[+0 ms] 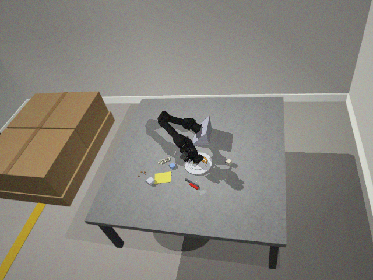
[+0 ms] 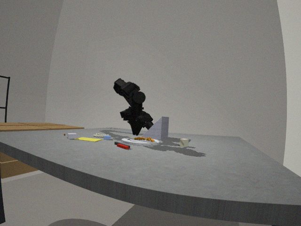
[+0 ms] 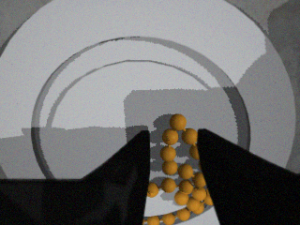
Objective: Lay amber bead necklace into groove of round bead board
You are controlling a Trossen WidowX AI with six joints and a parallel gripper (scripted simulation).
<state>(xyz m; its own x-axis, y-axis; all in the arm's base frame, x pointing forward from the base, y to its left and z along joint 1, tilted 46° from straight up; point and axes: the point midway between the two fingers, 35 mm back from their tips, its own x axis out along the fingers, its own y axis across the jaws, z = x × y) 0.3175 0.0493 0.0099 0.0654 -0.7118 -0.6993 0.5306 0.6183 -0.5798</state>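
Now: the round bead board 3 cm to the left of my gripper tip, 3 cm below it and 1 cm behind it. Round my gripper tip: blue cube (16 cm to the right, 3 cm below, 3 cm ahead); then yellow sheet (20 cm to the right, 14 cm ahead, 3 cm below); then red-handled tool (17 cm ahead, 3 cm to the left, 3 cm below).
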